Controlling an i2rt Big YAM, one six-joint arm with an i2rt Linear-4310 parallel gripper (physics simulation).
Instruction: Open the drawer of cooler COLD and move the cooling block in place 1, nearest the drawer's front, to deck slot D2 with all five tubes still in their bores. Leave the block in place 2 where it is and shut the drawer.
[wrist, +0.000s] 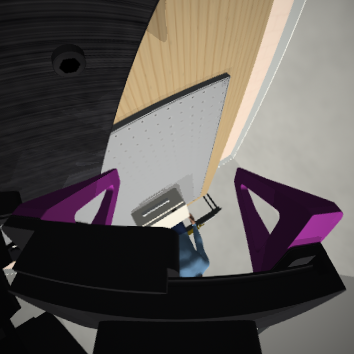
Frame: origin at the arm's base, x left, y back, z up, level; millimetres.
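Seen in the pictures: gripper, fingertip midpoint: (176, 174).
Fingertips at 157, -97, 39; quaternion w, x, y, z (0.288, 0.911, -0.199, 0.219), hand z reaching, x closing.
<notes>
A point is followed by its place in that frame, as x, y, z.
My gripper (176, 174) {157, -97, 39} is open, its two purple fingers wide apart with nothing between them. A small box (161, 208) {11, -562, -53} with a grey front, a pale bar-like handle and a cream side shows low in the wrist view, far beyond the fingers, at the far end of the perforated board. It looks like a drawer unit, but no label is readable, so I cannot tell whether it is cooler COLD. No drawer shows pulled out of it. The cooling blocks, their tubes and deck slot D2 cannot be made out in this view.
A grey perforated board (167, 130) {180, -257, -107} with a dark edge lies on a wooden table (197, 42) {285, -127, -120}. A large black curved surface with a hex bolt (69, 64) fills the upper left. A person in blue (191, 255) and a dark frame (212, 212) show beyond the table's end.
</notes>
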